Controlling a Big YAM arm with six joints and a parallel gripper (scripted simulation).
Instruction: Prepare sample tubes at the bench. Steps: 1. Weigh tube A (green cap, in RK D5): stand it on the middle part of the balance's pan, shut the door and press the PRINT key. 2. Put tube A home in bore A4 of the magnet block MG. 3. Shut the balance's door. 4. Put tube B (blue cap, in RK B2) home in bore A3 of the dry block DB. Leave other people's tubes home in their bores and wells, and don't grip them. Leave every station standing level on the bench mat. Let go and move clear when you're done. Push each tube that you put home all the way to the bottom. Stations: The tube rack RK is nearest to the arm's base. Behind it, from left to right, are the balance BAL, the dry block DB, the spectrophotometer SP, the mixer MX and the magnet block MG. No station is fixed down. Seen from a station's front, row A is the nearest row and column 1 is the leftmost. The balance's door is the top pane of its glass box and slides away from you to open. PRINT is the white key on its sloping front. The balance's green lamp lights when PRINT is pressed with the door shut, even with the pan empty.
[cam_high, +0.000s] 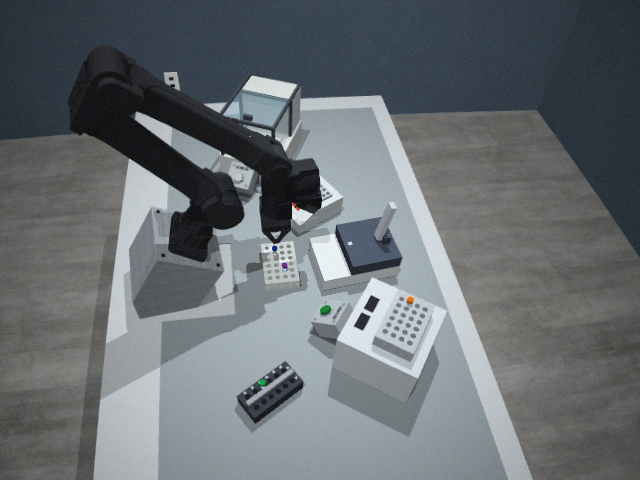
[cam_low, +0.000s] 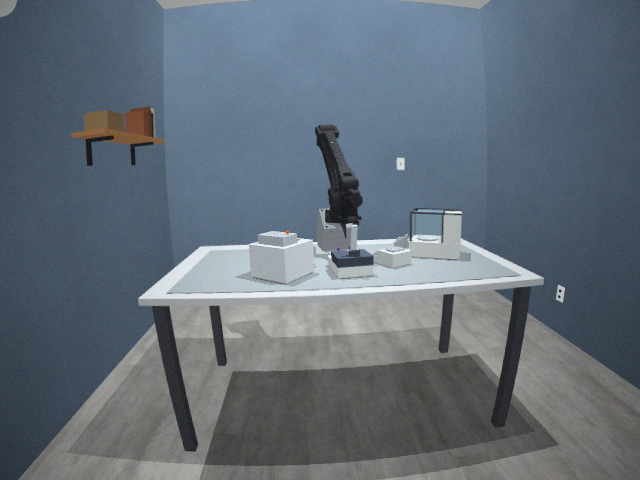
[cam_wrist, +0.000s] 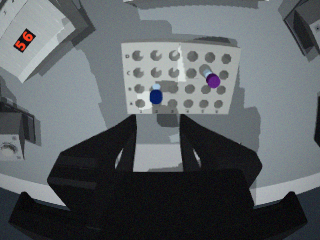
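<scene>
Right now the tube B is 70 mm below my hand. Round my hand: white tube rack 10 mm ahead, 30 mm to the right, 90 mm below; then balance door 60 mm behind, 360 mm to the left, 110 mm above; then dry block DB 100 mm ahead, 180 mm to the left, 70 mm below.
</scene>
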